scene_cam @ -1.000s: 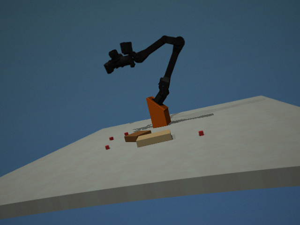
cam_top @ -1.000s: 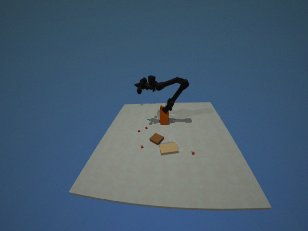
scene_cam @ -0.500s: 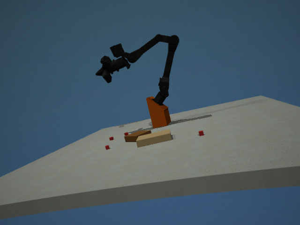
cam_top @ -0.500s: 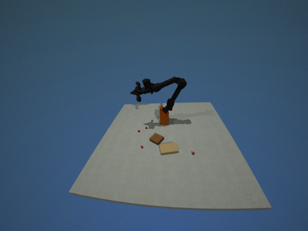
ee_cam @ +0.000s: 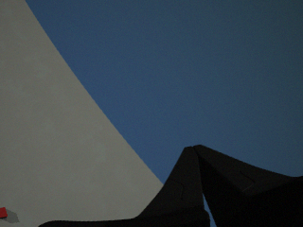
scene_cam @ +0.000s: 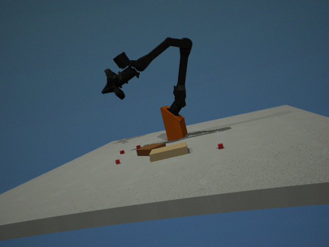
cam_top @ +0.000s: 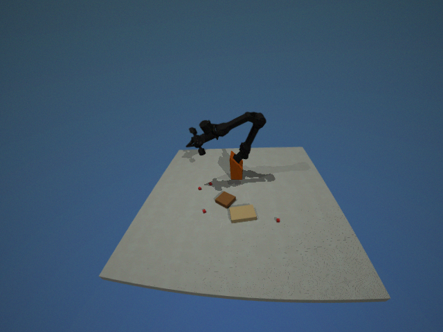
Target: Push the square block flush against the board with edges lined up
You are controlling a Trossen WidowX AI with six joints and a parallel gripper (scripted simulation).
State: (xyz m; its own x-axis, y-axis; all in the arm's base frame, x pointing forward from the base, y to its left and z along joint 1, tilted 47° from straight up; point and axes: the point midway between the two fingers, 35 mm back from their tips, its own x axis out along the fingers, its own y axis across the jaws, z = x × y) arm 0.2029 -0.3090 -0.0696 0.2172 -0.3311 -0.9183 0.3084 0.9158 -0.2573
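The brown square block is 12 cm ahead of my gripper tip, 27 cm to the left of it and 32 cm below it. Also, from my gripper tip: tan board: 22 cm ahead, 40 cm to the left, 32 cm below.
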